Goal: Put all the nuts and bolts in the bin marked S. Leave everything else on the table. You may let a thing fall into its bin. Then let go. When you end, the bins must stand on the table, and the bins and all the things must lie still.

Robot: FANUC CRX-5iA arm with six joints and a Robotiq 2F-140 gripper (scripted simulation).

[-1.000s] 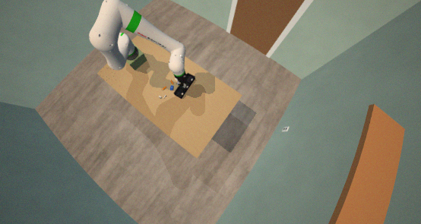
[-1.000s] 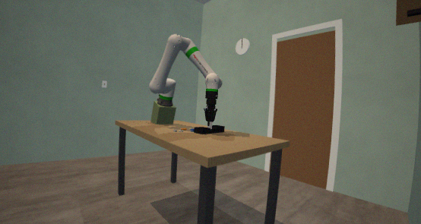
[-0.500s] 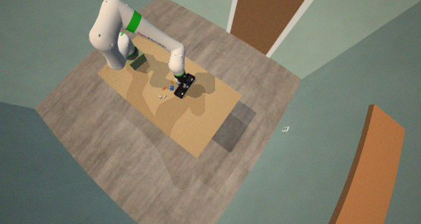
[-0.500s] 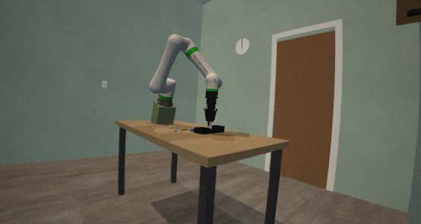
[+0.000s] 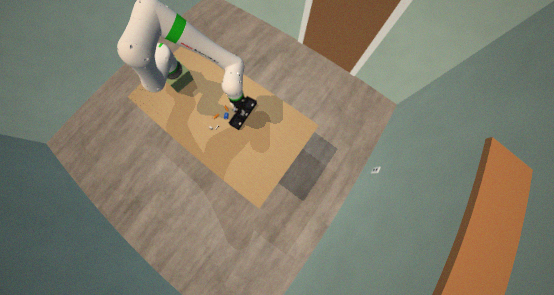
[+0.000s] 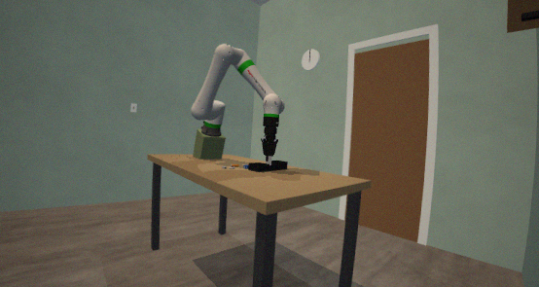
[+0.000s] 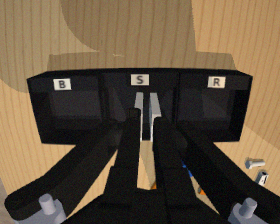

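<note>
The long black bin lies 1 cm to the left of my hand and 3 cm below it. Also, from my hand: grey bolt 5 cm behind, 20 cm to the right, 4 cm below; then white piece 11 cm behind, 4 cm below; then blue piece 7 cm behind, 11 cm to the right, 4 cm below.
</note>
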